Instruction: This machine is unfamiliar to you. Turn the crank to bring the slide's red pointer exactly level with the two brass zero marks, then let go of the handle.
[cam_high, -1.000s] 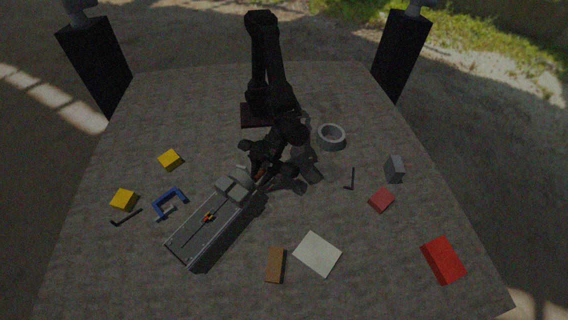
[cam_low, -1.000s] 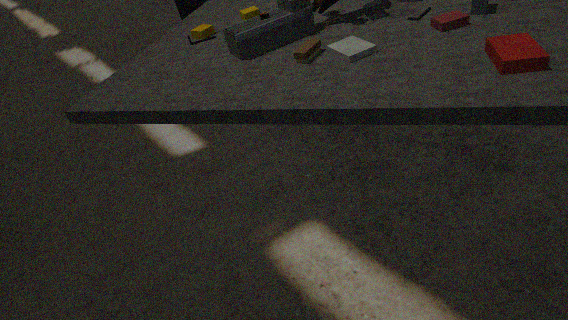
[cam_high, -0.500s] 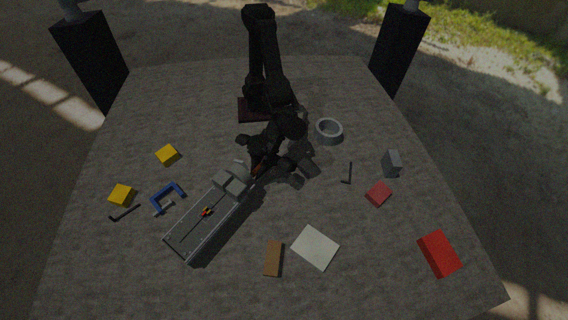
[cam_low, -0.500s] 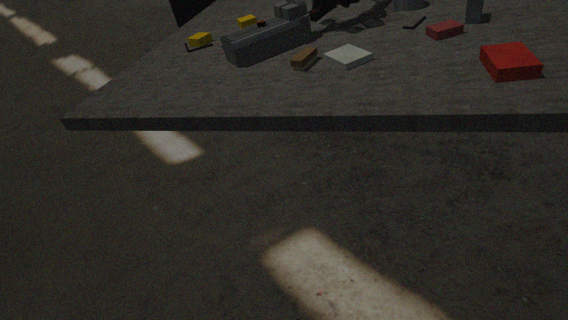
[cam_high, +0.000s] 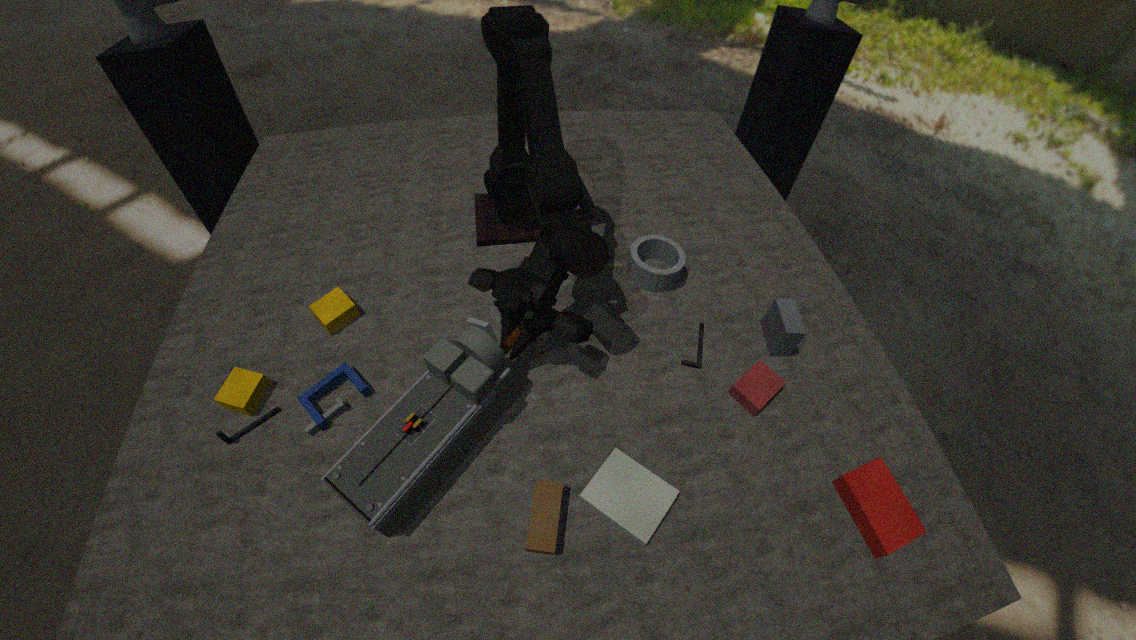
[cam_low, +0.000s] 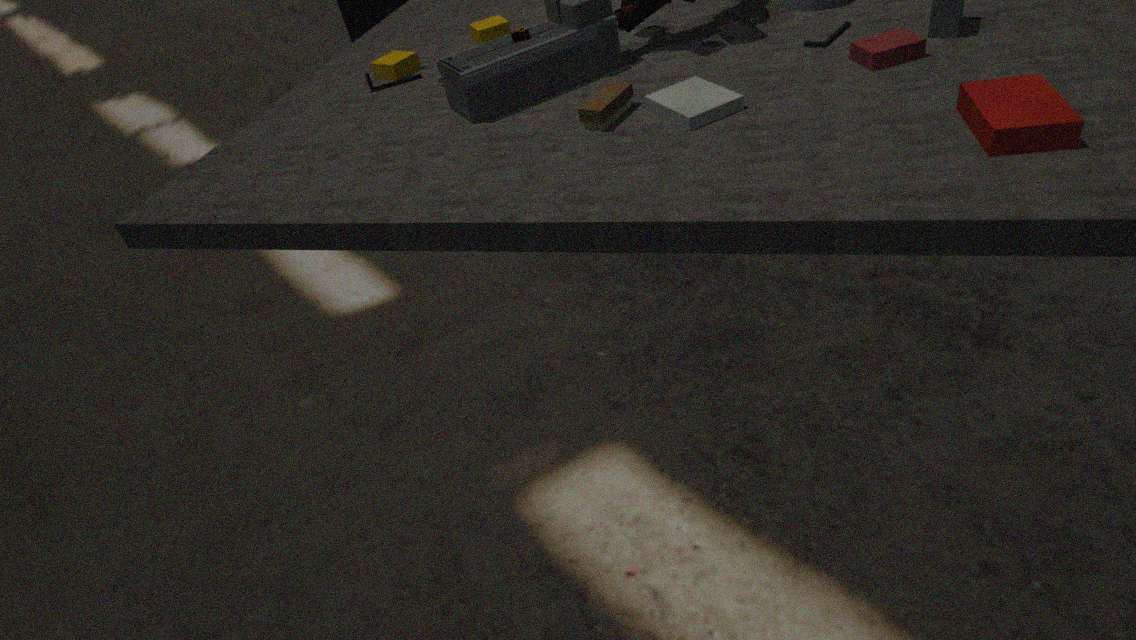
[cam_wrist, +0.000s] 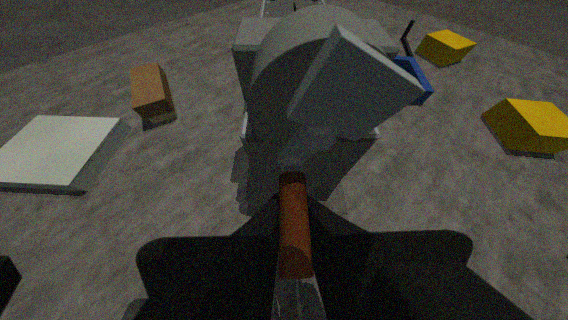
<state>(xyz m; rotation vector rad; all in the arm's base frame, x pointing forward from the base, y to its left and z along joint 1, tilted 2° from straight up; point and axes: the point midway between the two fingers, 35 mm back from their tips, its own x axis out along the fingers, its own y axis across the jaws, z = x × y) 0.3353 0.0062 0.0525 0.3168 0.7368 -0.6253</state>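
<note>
My gripper tip is now 2 cm below the brown crank handle, 1 cm to the right of it and 1 cm past it. The rest, counted from my gripper tip: white plate: 21 cm ahead, 15 cm to the left, 3 cm below; then red pointer: 13 cm ahead, 12 cm to the right, 4 cm above; then brown block: 23 cm ahead, 4 cm to the left, 2 cm below.
</note>
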